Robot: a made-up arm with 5 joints.
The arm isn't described. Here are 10 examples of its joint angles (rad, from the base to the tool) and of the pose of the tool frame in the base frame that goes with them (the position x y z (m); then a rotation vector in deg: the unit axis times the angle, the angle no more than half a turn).
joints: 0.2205 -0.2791 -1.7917 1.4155 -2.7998
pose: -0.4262 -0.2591 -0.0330 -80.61 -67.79 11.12
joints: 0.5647 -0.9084 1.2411 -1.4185 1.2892
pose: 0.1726 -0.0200 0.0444 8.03 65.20 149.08
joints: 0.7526 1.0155 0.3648 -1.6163 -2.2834
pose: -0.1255 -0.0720 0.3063 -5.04 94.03 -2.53
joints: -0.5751 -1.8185 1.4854 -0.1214 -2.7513
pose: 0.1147 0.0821 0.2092 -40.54 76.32 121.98
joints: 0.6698 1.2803 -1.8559 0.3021 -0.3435
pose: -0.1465 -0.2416 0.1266 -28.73 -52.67 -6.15
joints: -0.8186 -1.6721 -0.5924 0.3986 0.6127
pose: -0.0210 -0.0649 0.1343 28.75 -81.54 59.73
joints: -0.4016 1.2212 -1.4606 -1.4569 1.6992
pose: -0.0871 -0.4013 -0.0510 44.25 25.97 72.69
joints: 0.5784 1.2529 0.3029 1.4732 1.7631
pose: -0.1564 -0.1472 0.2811 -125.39 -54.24 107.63
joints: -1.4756 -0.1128 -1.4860 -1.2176 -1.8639
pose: -0.0887 0.1182 0.0392 0.94 -16.01 -176.57
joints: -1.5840 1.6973 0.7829 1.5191 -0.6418
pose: 0.0876 0.1548 0.2447 -5.93 131.60 -70.74
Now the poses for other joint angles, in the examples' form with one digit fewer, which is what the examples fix.
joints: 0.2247 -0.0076 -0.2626 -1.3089 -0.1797
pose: -0.066 0.172 0.005 21.6 -99.4 -106.1
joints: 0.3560 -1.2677 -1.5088 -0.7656 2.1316
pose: -0.474 0.092 0.236 136.4 46.4 -32.9
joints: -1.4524 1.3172 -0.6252 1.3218 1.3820
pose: -0.004 -0.092 -0.009 -60.0 -161.0 44.6
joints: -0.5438 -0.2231 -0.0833 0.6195 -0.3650
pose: -0.023 0.177 0.083 54.6 -93.4 139.5
